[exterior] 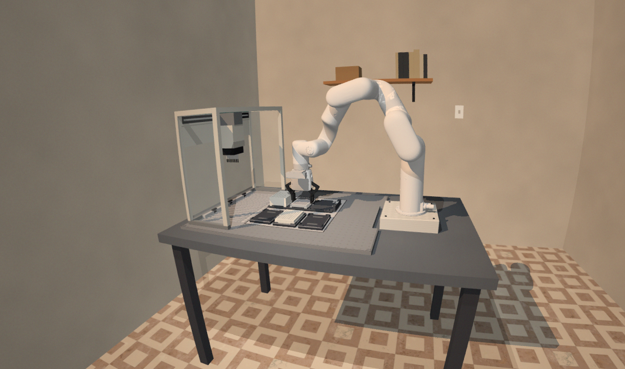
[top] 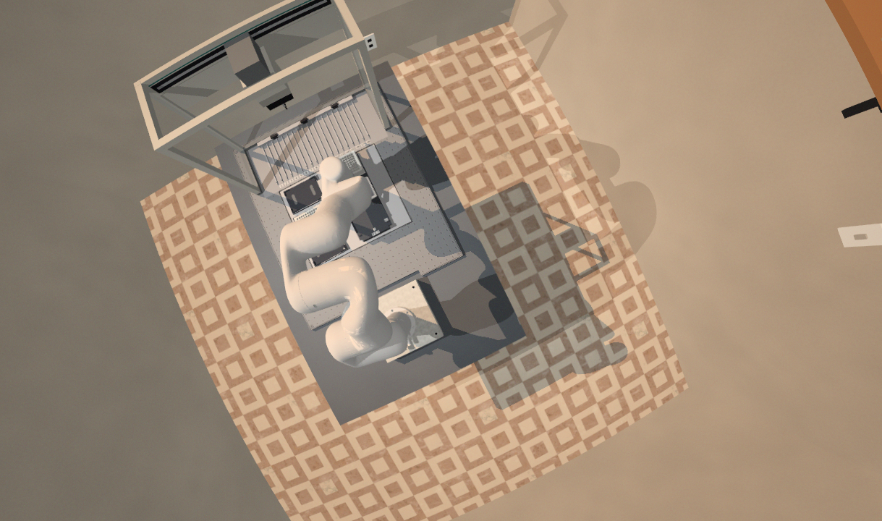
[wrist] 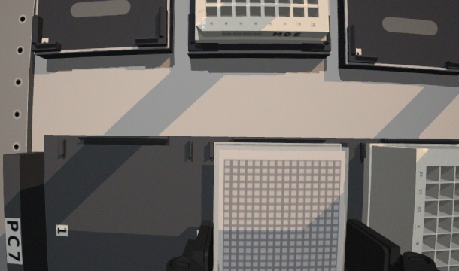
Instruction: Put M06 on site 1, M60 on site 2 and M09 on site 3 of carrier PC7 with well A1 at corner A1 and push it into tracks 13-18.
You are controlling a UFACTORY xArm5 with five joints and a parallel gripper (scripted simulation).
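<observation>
Now: hand 10 mm past the plate carrier PC7 and 10 mm above it. From my hand the other things lie so: white plate: 190 mm to the left, 30 mm behind, 10 mm below; then deep-well block M09: 100 mm ahead, 10 mm to the left; then plate nest S3: 190 mm to the left, 80 mm ahead, 20 mm below.
</observation>
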